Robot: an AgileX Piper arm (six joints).
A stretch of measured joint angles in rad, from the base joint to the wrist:
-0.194 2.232 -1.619 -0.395 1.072 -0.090
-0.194 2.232 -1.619 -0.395 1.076 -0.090
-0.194 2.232 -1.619 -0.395 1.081 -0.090
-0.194 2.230 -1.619 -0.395 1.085 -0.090
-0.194 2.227 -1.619 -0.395 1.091 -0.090
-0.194 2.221 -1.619 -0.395 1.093 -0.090
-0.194 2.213 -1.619 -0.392 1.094 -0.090
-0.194 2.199 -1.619 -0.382 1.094 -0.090
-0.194 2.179 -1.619 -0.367 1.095 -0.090
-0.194 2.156 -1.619 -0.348 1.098 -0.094
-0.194 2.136 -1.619 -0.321 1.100 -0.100
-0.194 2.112 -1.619 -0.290 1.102 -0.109
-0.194 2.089 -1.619 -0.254 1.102 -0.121
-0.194 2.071 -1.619 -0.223 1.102 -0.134
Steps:
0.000 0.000 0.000 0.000 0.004 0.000
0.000 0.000 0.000 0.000 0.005 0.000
0.000 -0.002 0.000 0.000 0.004 0.000
0.000 -0.003 0.000 0.000 0.006 0.000
0.000 -0.006 0.000 0.000 0.002 0.000
0.000 -0.008 0.000 0.003 0.001 0.000
0.000 -0.014 0.000 0.010 0.000 0.000
0.000 -0.020 0.000 0.015 0.001 0.000
0.000 -0.023 0.000 0.019 0.003 -0.004
0.000 -0.020 0.000 0.027 0.002 -0.006
0.000 -0.024 0.000 0.031 0.002 -0.009
0.000 -0.023 0.000 0.036 0.000 -0.012
0.000 -0.018 0.000 0.031 0.000 -0.013

